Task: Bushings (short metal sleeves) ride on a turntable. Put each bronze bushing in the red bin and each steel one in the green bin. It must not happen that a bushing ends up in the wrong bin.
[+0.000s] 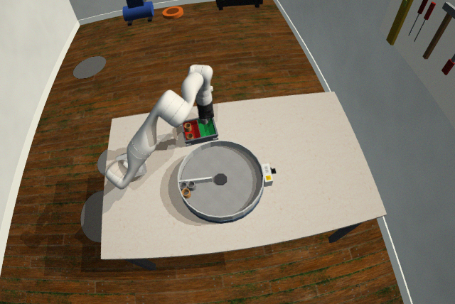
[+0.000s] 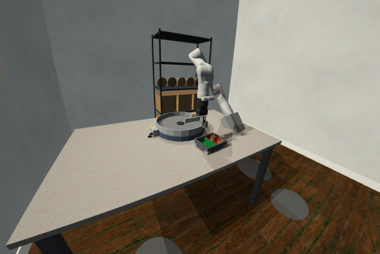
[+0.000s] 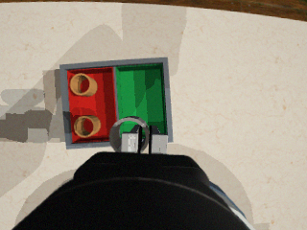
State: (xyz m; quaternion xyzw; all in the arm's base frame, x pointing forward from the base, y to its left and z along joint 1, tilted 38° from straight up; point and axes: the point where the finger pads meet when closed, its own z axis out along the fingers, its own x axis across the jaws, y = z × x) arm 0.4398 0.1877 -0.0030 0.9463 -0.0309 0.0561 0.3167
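The bin is 50 mm behind my hand, 40 mm to the left of it and 150 mm below it. Round my hand: grey turntable (300 mm to the right, 130 mm below).
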